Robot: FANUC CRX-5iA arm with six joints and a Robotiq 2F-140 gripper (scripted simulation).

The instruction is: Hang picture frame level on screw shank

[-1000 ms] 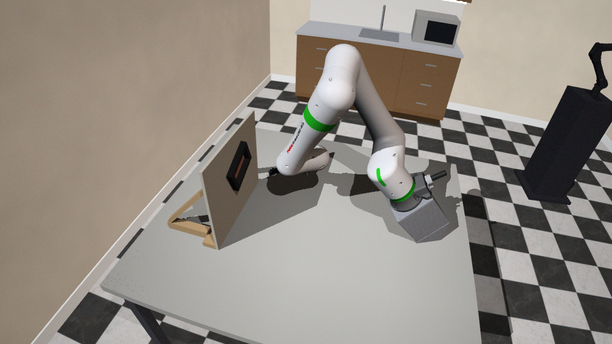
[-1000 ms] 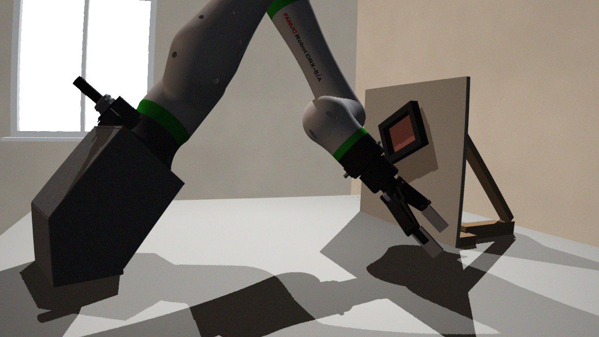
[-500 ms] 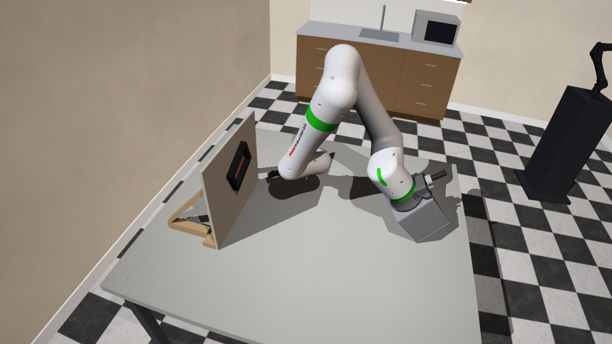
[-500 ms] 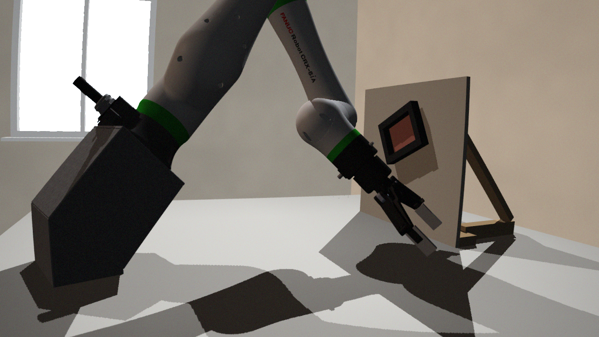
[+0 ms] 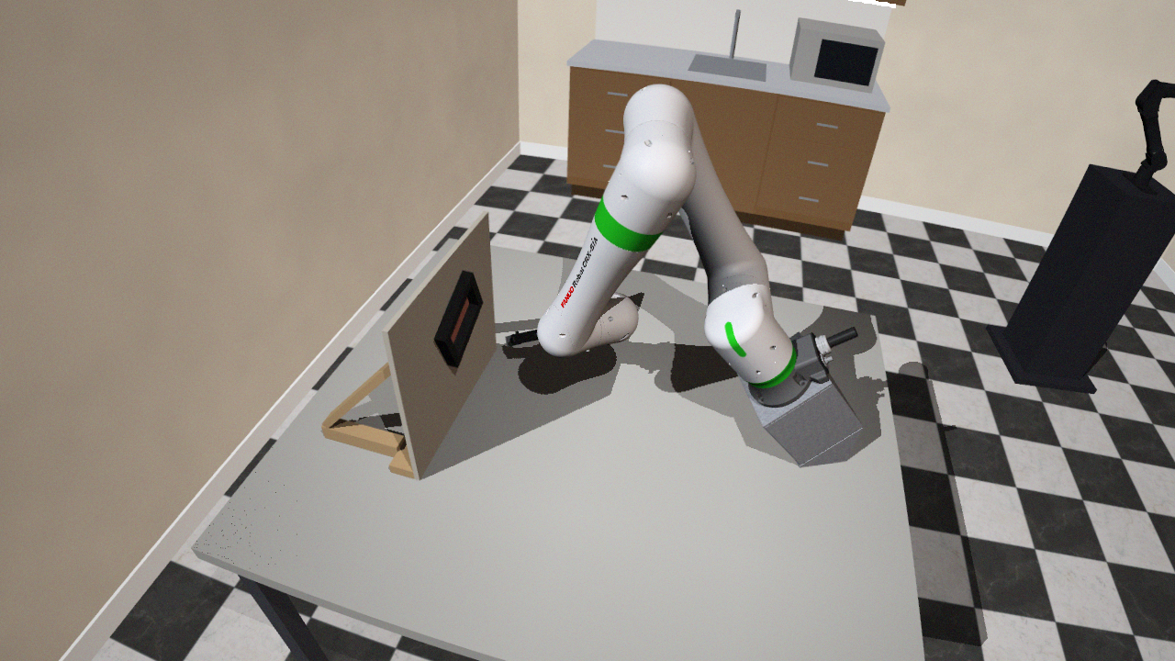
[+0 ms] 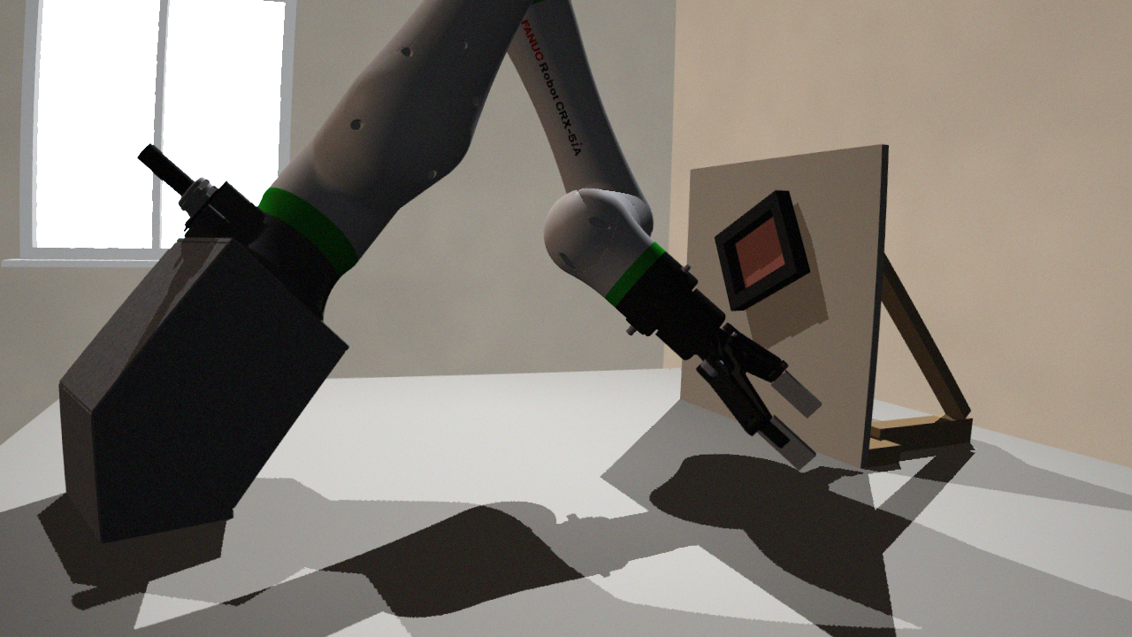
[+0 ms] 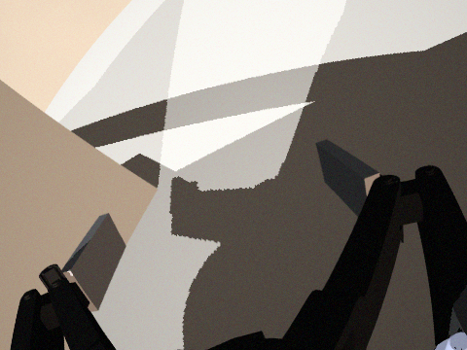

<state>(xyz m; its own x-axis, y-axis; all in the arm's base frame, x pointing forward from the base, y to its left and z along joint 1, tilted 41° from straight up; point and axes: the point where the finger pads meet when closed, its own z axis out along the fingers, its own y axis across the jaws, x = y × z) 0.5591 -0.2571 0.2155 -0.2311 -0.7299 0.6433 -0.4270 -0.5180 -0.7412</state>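
The black picture frame is 23 cm to the left of my hand, 21 cm above it and 12 cm ahead of it. Round my hand: tan board 23 cm to the left, 15 cm above, 13 cm ahead.
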